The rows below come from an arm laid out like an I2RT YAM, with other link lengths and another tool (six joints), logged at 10 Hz.
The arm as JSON. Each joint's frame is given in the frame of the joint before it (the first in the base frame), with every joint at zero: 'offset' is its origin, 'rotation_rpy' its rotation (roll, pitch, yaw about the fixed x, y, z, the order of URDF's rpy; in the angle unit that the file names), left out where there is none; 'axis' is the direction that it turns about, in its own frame. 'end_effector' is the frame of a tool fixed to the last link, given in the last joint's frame.
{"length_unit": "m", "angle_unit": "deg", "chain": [
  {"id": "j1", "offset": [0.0, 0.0, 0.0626], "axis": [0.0, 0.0, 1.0]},
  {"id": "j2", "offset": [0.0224, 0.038, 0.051], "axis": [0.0, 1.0, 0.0]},
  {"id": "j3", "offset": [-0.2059, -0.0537, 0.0], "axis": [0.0, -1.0, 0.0]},
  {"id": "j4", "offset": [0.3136, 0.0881, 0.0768], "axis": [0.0, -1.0, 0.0]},
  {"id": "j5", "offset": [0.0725, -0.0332, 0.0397], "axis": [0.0, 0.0, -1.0]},
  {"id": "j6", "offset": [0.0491, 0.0, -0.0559], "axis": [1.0, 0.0, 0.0]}
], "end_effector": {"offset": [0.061, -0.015, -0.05], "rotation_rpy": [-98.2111, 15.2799, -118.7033]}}
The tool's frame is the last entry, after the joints.
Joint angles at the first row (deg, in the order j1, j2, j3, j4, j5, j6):
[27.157 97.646 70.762 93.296 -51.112 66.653]
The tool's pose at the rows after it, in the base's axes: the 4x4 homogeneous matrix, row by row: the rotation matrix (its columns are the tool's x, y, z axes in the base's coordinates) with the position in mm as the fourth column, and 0 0 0 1 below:
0.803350 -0.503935 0.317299 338.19; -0.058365 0.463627 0.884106 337.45; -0.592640 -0.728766 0.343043 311.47; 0 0 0 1
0.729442 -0.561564 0.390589 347.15; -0.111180 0.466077 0.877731 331.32; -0.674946 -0.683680 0.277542 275.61; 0 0 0 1
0.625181 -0.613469 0.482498 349.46; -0.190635 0.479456 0.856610 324.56; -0.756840 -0.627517 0.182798 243.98; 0 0 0 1
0.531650 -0.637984 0.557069 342.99; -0.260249 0.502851 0.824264 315.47; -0.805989 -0.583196 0.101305 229.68; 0 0 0 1
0.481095 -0.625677 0.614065 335.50; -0.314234 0.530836 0.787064 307.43; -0.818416 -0.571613 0.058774 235.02; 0 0 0 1
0.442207 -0.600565 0.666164 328.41; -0.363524 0.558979 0.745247 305.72; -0.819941 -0.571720 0.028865 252.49; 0 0 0 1
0.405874 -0.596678 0.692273 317.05; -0.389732 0.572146 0.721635 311.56; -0.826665 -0.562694 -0.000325 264.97; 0 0 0 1
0.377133 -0.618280 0.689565 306.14; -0.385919 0.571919 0.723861 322.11; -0.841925 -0.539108 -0.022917 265.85; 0 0 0 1
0.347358 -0.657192 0.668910 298.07; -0.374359 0.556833 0.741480 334.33; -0.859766 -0.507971 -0.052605 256.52; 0 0 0 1
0.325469 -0.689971 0.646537 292.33; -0.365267 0.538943 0.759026 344.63; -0.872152 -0.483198 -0.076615 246.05; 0 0 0 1
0.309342 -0.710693 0.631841 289.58; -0.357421 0.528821 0.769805 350.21; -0.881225 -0.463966 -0.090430 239.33; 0 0 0 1
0.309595 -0.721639 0.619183 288.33; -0.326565 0.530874 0.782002 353.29; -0.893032 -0.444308 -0.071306 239.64; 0 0 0 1
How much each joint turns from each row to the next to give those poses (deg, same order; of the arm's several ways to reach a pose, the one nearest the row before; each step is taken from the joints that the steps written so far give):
[-0.415 -0.415 -2.710 -0.217 1.223 0.088]
[-0.962 -0.240 -5.157 -2.363 1.880 -1.116]
[-0.392 -3.476 -6.624 -7.060 3.061 -3.301]
[-0.090 -6.579 -6.448 -8.282 3.364 -3.146]
[0.132 -7.410 -3.957 -8.240 3.017 -3.388]
[1.137 -6.796 -0.960 -9.770 3.891 -3.934]
[2.274 -4.372 0.021 -7.453 3.803 -2.339]
[2.425 -1.049 -0.065 -2.624 2.536 0.109]
[2.054 1.244 -0.111 -0.196 1.158 1.334]
[1.530 1.772 -0.021 0.612 0.458 1.224]
[0.744 1.269 0.001 0.678 0.176 1.092]
[0.262 1.156 0.021 2.687 0.000 1.880]

